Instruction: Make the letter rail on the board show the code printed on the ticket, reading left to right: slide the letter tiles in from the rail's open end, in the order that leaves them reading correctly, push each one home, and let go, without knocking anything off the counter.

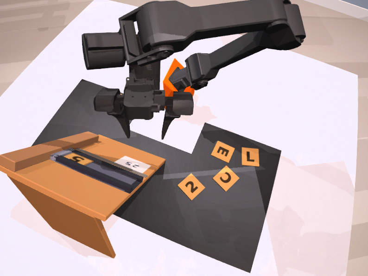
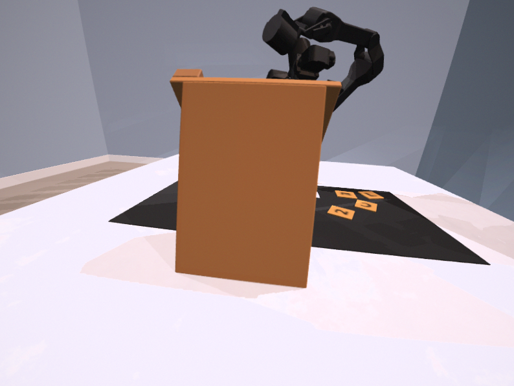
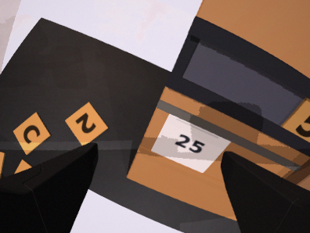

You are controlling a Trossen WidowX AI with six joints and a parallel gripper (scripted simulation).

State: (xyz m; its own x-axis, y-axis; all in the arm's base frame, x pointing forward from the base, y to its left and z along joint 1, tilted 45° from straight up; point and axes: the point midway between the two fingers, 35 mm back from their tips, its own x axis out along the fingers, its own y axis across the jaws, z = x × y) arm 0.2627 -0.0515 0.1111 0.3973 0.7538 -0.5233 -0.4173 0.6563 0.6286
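Right now my gripper tip is 120 mm to the right of the tile marked 2 and 220 mm above it. The rest, counted from my gripper tip: tile marked 5: 100 mm ahead, 130 mm to the right, 50 mm below; then black mat: 60 mm behind, 40 mm to the right, 230 mm below; then white ticket: 40 mm ahead, 40 mm to the right, 120 mm below.
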